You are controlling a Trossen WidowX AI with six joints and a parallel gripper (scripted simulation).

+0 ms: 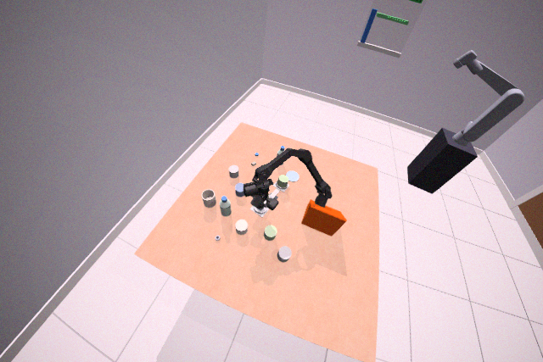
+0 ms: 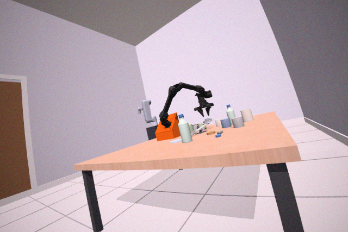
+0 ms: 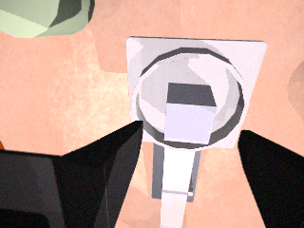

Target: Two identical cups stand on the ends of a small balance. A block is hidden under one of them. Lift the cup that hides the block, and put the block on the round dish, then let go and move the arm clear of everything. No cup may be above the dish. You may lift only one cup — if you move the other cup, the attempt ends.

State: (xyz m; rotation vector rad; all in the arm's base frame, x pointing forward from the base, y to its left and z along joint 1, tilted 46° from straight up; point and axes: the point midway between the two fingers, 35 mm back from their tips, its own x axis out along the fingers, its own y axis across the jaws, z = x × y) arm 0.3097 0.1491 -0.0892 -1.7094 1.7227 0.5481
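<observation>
Right now the flat white round dish is 70 mm behind my gripper tip, 380 mm to the right of it and 120 mm below it. The rest, counted from my gripper tip: pale green cup (110 mm behind, 110 mm to the left, 80 mm below); then blue cup (170 mm ahead, 70 mm to the right, 80 mm below); then grey balance (10 mm behind, 120 mm to the right, 80 mm below).
</observation>
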